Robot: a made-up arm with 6 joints. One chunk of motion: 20 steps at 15 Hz.
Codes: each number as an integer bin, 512 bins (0 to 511) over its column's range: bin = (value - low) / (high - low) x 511, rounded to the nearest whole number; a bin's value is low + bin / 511 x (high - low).
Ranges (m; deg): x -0.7..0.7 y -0.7..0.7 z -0.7..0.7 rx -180..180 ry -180..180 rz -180..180
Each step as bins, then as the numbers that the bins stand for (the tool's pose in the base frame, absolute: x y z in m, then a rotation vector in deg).
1 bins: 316 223 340 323 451 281
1 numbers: 0.1658 -0.0890 0.2315 47.55 137.73 17.96
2 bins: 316 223 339 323 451 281
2 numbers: 0.1658 -0.0890 0.2288 47.55 137.73 17.96
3 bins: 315 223 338 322 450 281
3 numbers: 0.1630 -0.0890 0.2260 46.85 137.03 17.96
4 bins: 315 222 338 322 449 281
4 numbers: 0.1630 -0.0918 0.2260 46.85 136.32 17.96
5 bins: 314 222 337 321 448 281
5 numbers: 0.1603 -0.0918 0.2233 46.14 135.62 17.96
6 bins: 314 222 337 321 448 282
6 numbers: 0.1603 -0.0918 0.2233 46.14 135.62 18.67
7 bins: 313 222 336 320 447 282
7 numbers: 0.1575 -0.0918 0.2205 45.44 134.91 18.67
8 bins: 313 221 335 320 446 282
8 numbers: 0.1575 -0.0945 0.2178 45.44 134.21 18.67
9 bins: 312 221 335 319 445 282
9 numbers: 0.1548 -0.0945 0.2178 44.74 133.50 18.67
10 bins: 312 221 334 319 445 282
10 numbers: 0.1548 -0.0945 0.2151 44.74 133.50 18.67
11 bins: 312 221 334 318 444 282
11 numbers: 0.1548 -0.0945 0.2151 44.03 132.80 18.67
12 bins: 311 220 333 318 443 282
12 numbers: 0.1521 -0.0973 0.2123 44.03 132.09 18.67
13 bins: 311 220 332 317 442 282
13 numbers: 0.1521 -0.0973 0.2096 43.33 131.39 18.67
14 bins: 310 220 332 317 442 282
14 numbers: 0.1493 -0.0973 0.2096 43.33 131.39 18.67
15 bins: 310 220 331 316 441 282
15 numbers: 0.1493 -0.0973 0.2068 42.62 130.68 18.67
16 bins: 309 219 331 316 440 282
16 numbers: 0.1466 -0.1000 0.2068 42.62 129.98 18.67
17 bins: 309 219 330 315 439 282
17 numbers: 0.1466 -0.1000 0.2041 41.92 129.28 18.67
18 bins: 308 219 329 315 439 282
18 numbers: 0.1438 -0.1000 0.2014 41.92 129.28 18.67
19 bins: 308 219 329 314 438 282
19 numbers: 0.1438 -0.1000 0.2014 41.21 128.57 18.67
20 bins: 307 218 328 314 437 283
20 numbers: 0.1411 -0.1027 0.1986 41.21 127.87 19.37
